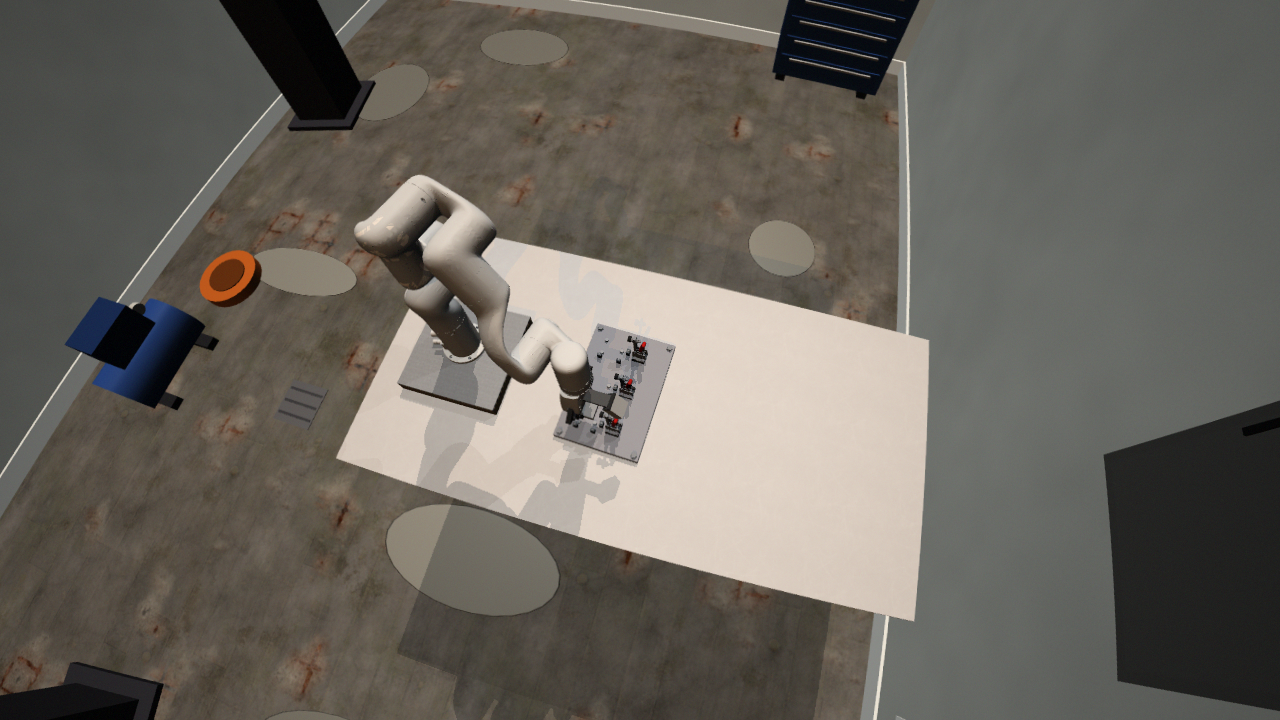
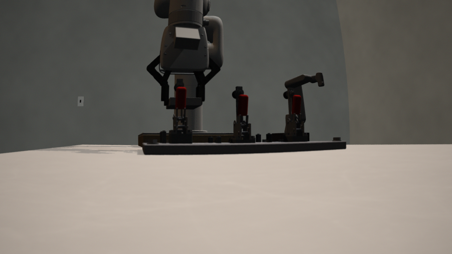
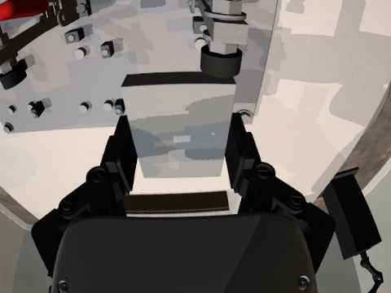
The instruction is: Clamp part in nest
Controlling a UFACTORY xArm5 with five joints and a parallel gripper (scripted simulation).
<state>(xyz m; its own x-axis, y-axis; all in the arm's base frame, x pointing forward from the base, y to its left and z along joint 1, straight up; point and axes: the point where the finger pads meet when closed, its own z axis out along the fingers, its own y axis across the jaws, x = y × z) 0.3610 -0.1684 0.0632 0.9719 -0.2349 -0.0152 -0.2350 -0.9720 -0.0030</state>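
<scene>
Now: the grey fixture plate 100 mm below my hand, 80 mm to the left of it and 80 mm ahead of it. Also, from my hand: part: 10 mm below.
</scene>
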